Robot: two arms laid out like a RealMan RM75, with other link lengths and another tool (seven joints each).
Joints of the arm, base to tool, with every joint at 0 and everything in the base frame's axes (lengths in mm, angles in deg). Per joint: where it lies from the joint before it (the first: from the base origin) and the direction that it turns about. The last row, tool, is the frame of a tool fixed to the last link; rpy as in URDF.
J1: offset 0 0 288.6 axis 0 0 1
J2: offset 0 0 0 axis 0 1 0
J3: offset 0 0 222.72 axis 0 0 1
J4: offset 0 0 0 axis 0 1 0
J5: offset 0 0 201.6 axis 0 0 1
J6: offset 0 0 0 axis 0 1 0
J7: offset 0 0 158.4 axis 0 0 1
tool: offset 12 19 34 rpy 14.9 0 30.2
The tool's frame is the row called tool.
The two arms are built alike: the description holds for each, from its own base.
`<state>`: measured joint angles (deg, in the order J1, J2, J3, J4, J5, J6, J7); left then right.
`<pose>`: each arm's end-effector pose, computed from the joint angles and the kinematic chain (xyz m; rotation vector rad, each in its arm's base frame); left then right.
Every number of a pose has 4 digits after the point. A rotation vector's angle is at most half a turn.
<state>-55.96 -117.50 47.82 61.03 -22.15 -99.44 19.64 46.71 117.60 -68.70 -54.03 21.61 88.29 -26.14</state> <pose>-0.1253 0.3907 0.0607 -2.4613 -0.7779 0.4748 0.2148 0.3387 0.0168 -1.7218 1.6664 -0.7012</pose>
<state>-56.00 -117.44 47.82 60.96 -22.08 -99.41 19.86 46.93 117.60 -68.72 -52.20 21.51 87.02 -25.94</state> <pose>-0.1255 0.3909 0.0609 -2.4618 -0.7728 0.4766 0.2190 0.3386 0.0133 -1.7098 1.6777 -0.7065</pose>
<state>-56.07 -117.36 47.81 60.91 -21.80 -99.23 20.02 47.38 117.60 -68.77 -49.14 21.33 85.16 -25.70</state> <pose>-0.1262 0.3918 0.0617 -2.4572 -0.7672 0.4806 0.2257 0.3376 0.0077 -1.6924 1.6944 -0.7208</pose>
